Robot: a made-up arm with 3 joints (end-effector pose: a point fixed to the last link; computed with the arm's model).
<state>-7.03 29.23 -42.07</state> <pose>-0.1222 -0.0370 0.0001 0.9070 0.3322 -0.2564 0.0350</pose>
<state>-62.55 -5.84 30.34</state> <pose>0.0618 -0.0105 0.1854 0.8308 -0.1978 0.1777 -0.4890</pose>
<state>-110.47 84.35 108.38</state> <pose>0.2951 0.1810 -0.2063 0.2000 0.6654 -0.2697 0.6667</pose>
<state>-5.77 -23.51 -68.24</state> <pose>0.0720 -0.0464 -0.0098 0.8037 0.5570 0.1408 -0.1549</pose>
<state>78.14 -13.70 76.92</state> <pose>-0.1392 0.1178 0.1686 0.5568 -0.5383 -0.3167 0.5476</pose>
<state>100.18 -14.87 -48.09</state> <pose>0.0399 0.0683 0.0396 0.6214 0.1686 0.3857 0.6608</pose>
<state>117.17 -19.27 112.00</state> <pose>-0.2393 -0.0093 0.1028 0.1689 -0.5059 -0.6487 0.5428</pose>
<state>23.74 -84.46 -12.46</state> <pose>0.3342 0.1126 -0.1246 0.7353 -0.0588 0.6704 0.0800</pose>
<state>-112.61 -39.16 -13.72</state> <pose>-0.1100 -0.1779 0.0734 0.4856 0.3393 0.0910 -0.8005</pose>
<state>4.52 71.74 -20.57</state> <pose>-0.2528 -0.0607 -0.1413 0.7926 0.1673 -0.5704 0.1360</pose>
